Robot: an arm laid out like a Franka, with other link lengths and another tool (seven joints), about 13 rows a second.
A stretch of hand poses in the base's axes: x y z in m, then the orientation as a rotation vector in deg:
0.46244, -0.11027, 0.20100, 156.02, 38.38, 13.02
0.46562, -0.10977, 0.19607, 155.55, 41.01, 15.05
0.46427, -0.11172, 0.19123, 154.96, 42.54, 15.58
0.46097, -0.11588, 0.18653, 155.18, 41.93, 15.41
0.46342, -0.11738, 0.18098, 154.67, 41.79, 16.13
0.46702, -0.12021, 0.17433, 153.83, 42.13, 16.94
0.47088, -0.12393, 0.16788, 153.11, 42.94, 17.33
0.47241, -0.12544, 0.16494, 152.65, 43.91, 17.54
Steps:
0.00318, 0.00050, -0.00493, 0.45, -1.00, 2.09
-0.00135, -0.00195, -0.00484, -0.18, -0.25, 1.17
-0.00330, -0.00416, -0.00470, 0.06, 0.07, -0.46
0.00245, -0.00150, -0.00555, -0.31, -0.63, 0.04
0.00360, -0.00283, -0.00665, -0.51, -0.70, 0.42
0.00386, -0.00372, -0.00645, -0.44, -0.32, 0.68
0.00153, -0.00151, -0.00294, -0.22, -0.09, 0.74

